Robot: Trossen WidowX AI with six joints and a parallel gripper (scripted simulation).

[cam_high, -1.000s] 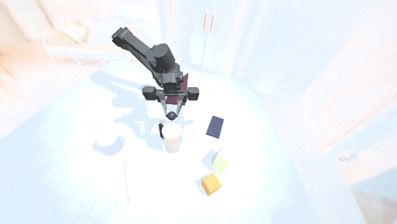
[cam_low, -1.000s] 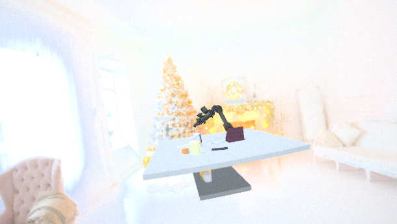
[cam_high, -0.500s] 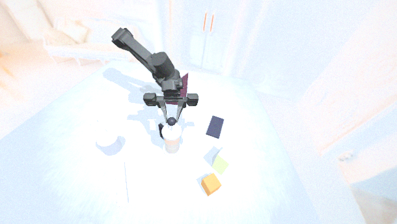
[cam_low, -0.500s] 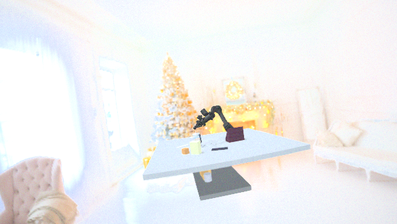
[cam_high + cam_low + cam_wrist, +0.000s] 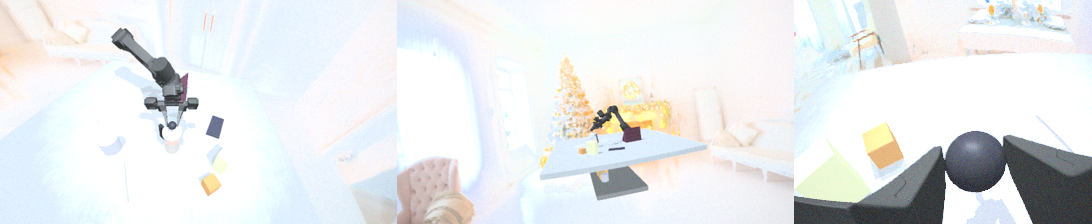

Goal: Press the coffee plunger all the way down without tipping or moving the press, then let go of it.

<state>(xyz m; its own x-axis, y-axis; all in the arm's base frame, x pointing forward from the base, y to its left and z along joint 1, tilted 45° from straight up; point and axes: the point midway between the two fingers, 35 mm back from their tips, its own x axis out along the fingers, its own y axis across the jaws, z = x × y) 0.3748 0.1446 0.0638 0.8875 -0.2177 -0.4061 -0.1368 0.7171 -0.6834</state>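
Now: gripper tip 30 mm past the coffee press, 20 mm to the left of it and 90 mm above it. Also, from my gripper tip: dark flat block: 190 mm behind, 210 mm to the left, 180 mm below; then orange cube: 120 mm ahead, 160 mm to the left, 160 mm below; then yellow-green block: 30 mm ahead, 220 mm to the left, 130 mm below.
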